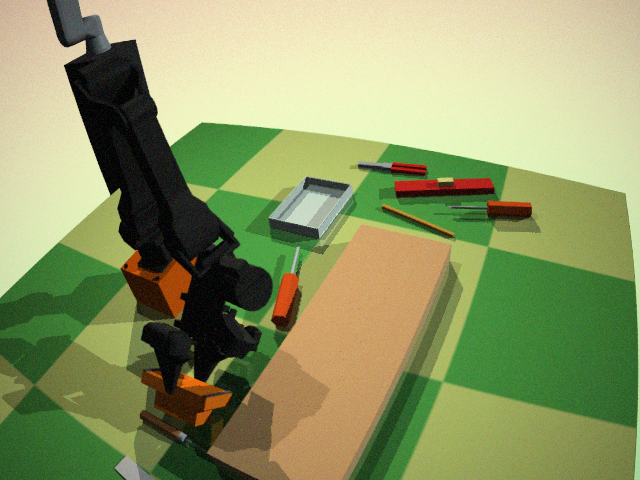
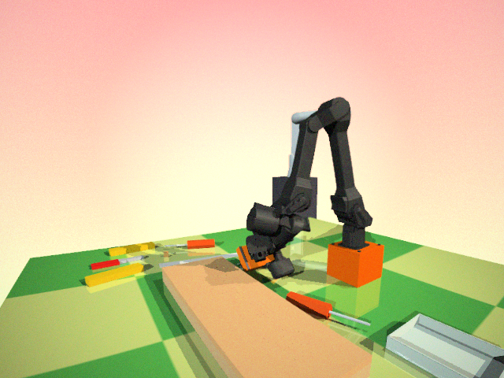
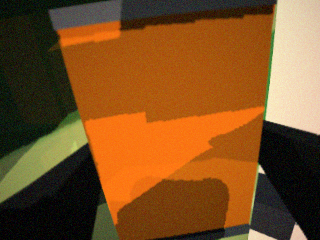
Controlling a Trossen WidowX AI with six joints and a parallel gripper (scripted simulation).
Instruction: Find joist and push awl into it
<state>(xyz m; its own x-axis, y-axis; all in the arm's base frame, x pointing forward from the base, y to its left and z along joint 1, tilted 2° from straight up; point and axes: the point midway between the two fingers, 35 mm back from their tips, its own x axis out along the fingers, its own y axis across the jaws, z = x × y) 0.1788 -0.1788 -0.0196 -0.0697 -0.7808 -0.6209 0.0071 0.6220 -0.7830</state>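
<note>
Now: gripper tip 1 cm short of the awl, 6 cm to the left of it and 4 cm above it. From my gripper tip the other things lie so: orange stud finder: 2 cm ahead, 2 cm to the right, 2 cm below; then grey card: 9 cm ahead, 17 cm to the right, 4 cm below; then grey tray: 1 cm behind, 51 cm to the left, 3 cm below.
</note>
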